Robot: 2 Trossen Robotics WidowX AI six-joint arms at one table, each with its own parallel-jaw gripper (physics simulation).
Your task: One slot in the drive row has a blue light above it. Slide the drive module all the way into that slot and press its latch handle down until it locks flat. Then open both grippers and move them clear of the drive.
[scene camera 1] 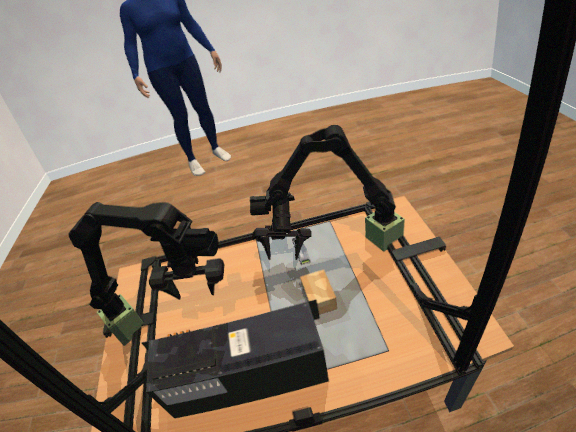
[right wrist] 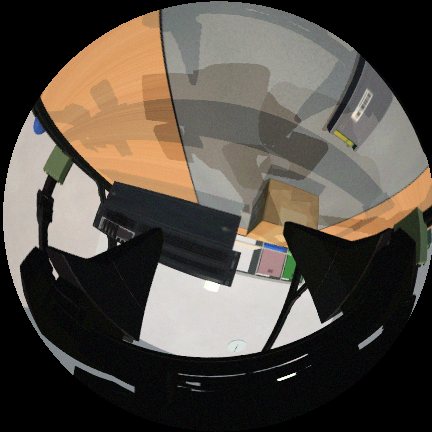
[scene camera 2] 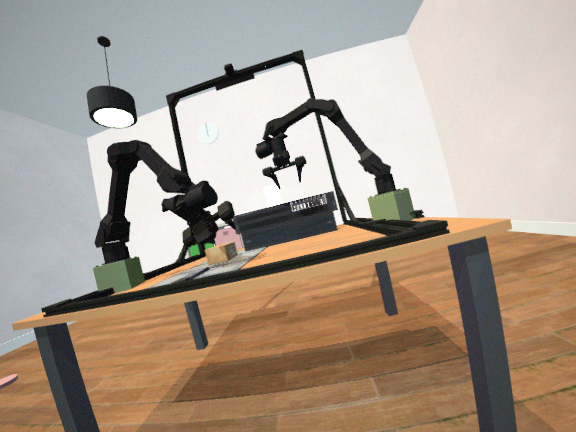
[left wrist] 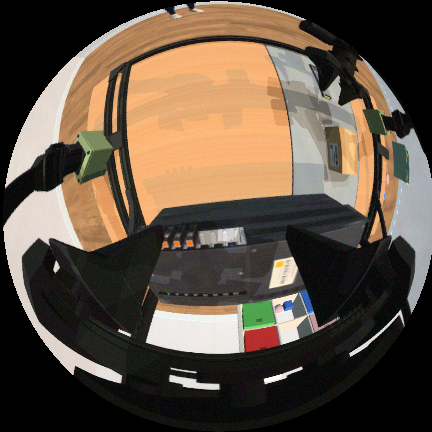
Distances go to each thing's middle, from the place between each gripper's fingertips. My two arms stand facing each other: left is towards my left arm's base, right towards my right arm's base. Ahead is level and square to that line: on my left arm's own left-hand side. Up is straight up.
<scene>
My left gripper is now 33 cm to the left of the tan cardboard box (scene camera 1: 316,285), 20 cm above it and 3 cm short of it. Also, from my left hand: grey mat (scene camera 1: 350,333) (33 cm to the right, 23 cm below, 9 cm ahead).
Now: the grey mat 10 cm below my right hand, 7 cm behind it and 6 cm to the right of it. Round my right hand: tan cardboard box: 13 cm behind, 7 cm to the right, 6 cm below.
</scene>
